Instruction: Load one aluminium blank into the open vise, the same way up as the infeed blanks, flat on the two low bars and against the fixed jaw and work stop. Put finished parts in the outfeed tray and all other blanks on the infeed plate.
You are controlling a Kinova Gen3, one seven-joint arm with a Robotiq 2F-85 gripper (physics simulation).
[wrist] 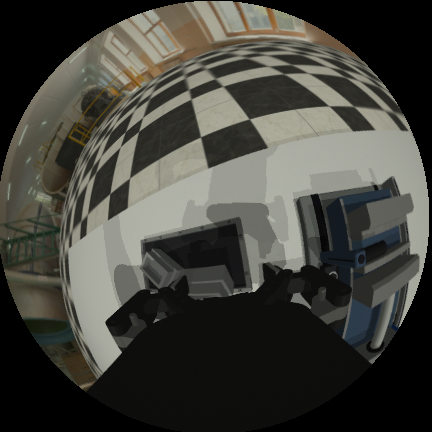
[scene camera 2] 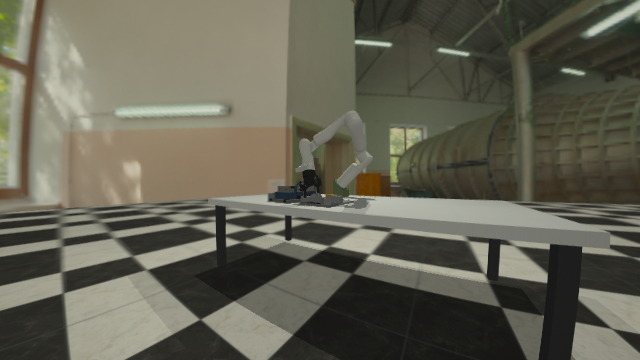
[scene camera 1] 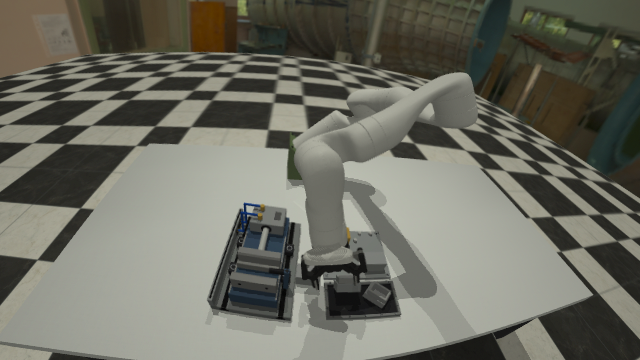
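Seen in the pictures: gripper, fingertip midpoint: (wrist: 224,278) (scene camera 2: 311,195) (scene camera 1: 336,285); arm's base, origin of the base link: (scene camera 2: 340,184).
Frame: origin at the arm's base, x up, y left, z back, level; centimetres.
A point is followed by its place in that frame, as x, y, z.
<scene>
The vise (scene camera 1: 259,257) @(-0.8, -9.2, -48.3) (wrist: 382,215) @(-0.5, -7.0, -54.0) stands left of the trays in the first scene view; no blank shows between its jaws, and its low bars are hard to make out. The black work stop (scene camera 1: 278,271) @(-0.6, -4.7, -51.8) is at its side. My gripper (scene camera 1: 338,281) @(-5.7, 9.3, -52.1) (scene camera 2: 310,190) @(-5.7, 9.3, -52.1) (wrist: 224,278) @(-5.7, 9.3, -52.1) is open and empty, above the left part of the dark outfeed tray (scene camera 1: 362,316) @(-9.0, 15.7, -59.3) (wrist: 245,255) @(-8.9, 7.1, -54.2). A grey block (scene camera 1: 346,284) @(-5.1, 11.7, -52.2) (wrist: 209,280) @(-5.1, 10.9, -52.2) shows in the tray area below the fingers. A pocketed part (scene camera 1: 377,295) @(-6.1, 19.4, -55.1) (wrist: 159,270) @(-7.4, 20.1, -53.6) lies angled beside it. Grey blank material (scene camera 1: 376,261) @(-5.7, 21.2, -45.1) shows on the infeed plate (scene camera 1: 384,275) @(-9.3, 24.3, -47.5), partly hidden by the arm.
A green box-like object (scene camera 1: 294,165) @(-3.5, -1.8, -5.9) stands at the back of the white table (scene camera 1: 175,185) @(-10.1, -45.8, -15.1). Blue pipes (scene camera 1: 244,215) @(-3.8, -15.2, -32.5) and yellow fittings (scene camera 1: 262,207) @(0.7, -10.1, -33.3) rise at the vise's rear. A grey surface (scene camera 1: 303,271) shows beside the gripper, between vise and tray, mostly hidden.
</scene>
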